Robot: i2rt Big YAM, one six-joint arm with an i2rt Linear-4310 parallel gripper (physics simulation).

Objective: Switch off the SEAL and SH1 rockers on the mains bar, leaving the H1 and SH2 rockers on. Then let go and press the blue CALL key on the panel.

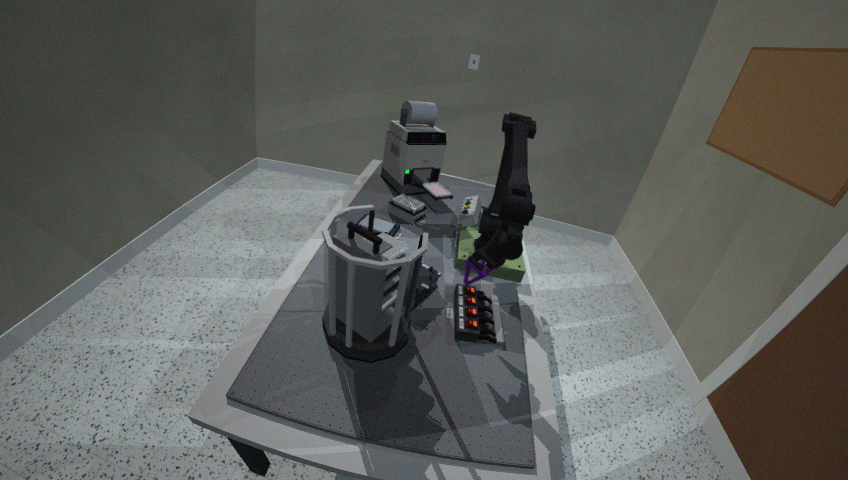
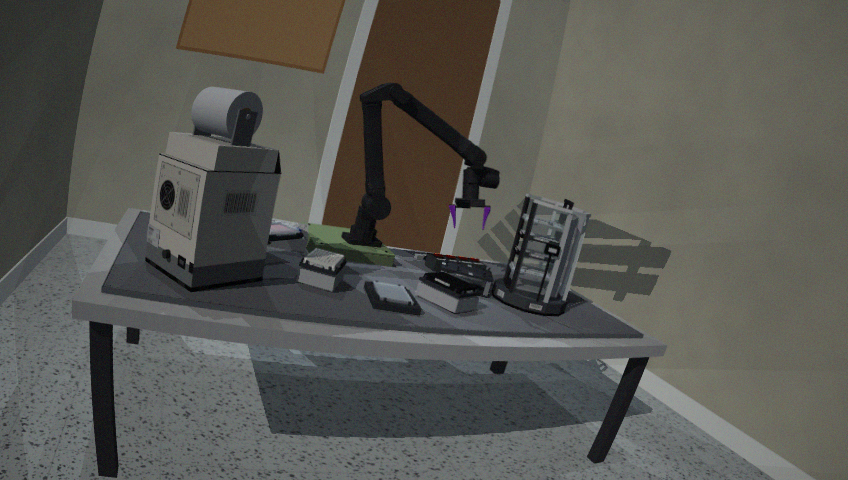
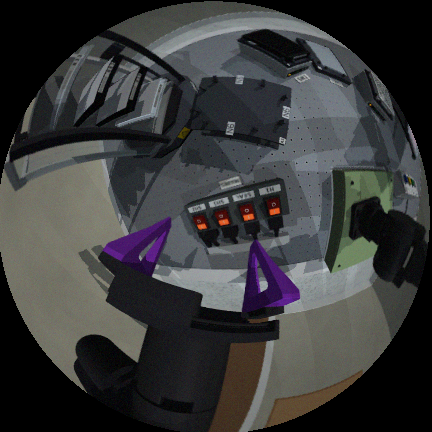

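Where they show: gripper, fingertip midpoint: (image 1: 472,279) (image 2: 468,228) (image 3: 211,232); arm's base at its link origin: (image 2: 361,241) (image 3: 364,216).
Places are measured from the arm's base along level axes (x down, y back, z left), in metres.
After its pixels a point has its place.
Observation:
The black mains bar (image 1: 457,331) {x 0.006, y -0.124, z 0.431 m} (image 3: 235,192) {x 0.000, y -0.121, z 0.316 m} has four rockers in a row. H1 (image 1: 470,290) {x -0.011, y -0.081, z 0.260 m} (image 3: 274,207) {x -0.010, y -0.079, z 0.252 m}, SEAL (image 1: 471,300) {x -0.010, y -0.080, z 0.307 m} (image 3: 247,213) {x -0.010, y -0.080, z 0.303 m}, SH1 (image 1: 471,311) {x -0.011, y -0.083, z 0.357 m} (image 3: 222,218) {x -0.010, y -0.081, z 0.353 m} and SH2 (image 1: 472,323) {x -0.011, y -0.083, z 0.407 m} (image 3: 200,223) {x -0.010, y -0.081, z 0.402 m} all glow orange at the same end and look tilted alike. My gripper (image 1: 470,280) {x -0.115, y -0.106, z 0.331 m} (image 2: 470,228) {x -0.115, y -0.106, z 0.331 m} (image 3: 211,232) {x -0.115, y -0.106, z 0.331 m} is wide open and empty, raised above the bar with its purple fingertips apart. The pale panel (image 1: 475,208) {x -0.040, y -0.028, z -0.278 m} (image 3: 411,191) stands beyond the green base, with the blue CALL key (image 1: 465,211) {x -0.028, y -0.074, z -0.252 m} at its near end.
A tall round plate carousel (image 1: 367,297) {x -0.193, y -0.375, z 0.554 m} (image 2: 564,261) {x -0.134, y -0.499, z 0.434 m} stands beside the bar. A dark N6 platform (image 3: 242,107) {x -0.020, y -0.260, z 0.251 m} lies between the bar and plate holders. The green arm base (image 1: 514,273) {x 0.014, y 0.112, z 0.094 m} (image 2: 380,256) {x 0.013, y -0.110, z 0.027 m} (image 3: 340,220) {x 0.012, y -0.003, z 0.084 m} separates bar and panel. A large grey machine (image 1: 416,155) {x -0.178, y -0.339, z -0.450 m} (image 2: 232,208) {x -0.150, y -0.464, z -0.542 m} stands farther along.

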